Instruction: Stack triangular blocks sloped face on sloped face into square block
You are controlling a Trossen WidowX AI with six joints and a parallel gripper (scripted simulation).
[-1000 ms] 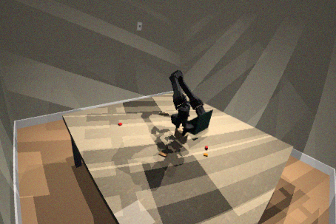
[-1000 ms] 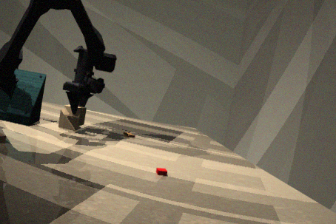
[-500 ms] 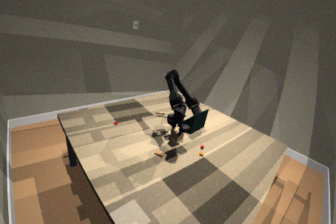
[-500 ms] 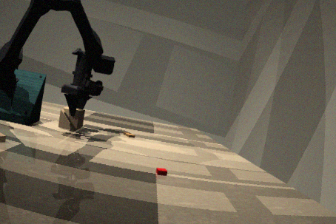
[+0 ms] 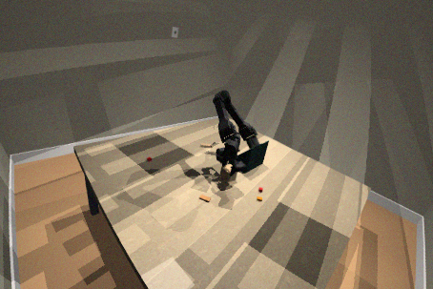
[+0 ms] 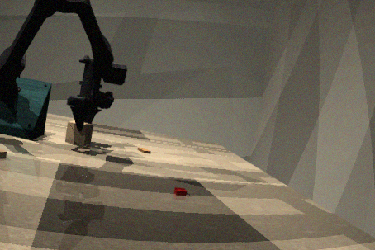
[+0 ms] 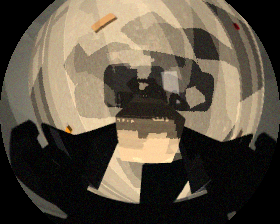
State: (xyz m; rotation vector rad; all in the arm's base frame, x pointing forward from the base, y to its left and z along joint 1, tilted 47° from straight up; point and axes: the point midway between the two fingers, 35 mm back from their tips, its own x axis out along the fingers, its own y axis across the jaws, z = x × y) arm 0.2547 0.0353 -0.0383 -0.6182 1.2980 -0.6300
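Now: gripper tip 10 mm below the tan triangular block. From my gripper tip the other things lie so: small orange piece 40 mm behind, 210 mm to the left, 40 mm below; then flat tan piece 190 mm ahead, 80 mm to the left, 40 mm below; then red bit 100 mm behind, 160 mm to the left, 30 mm below.
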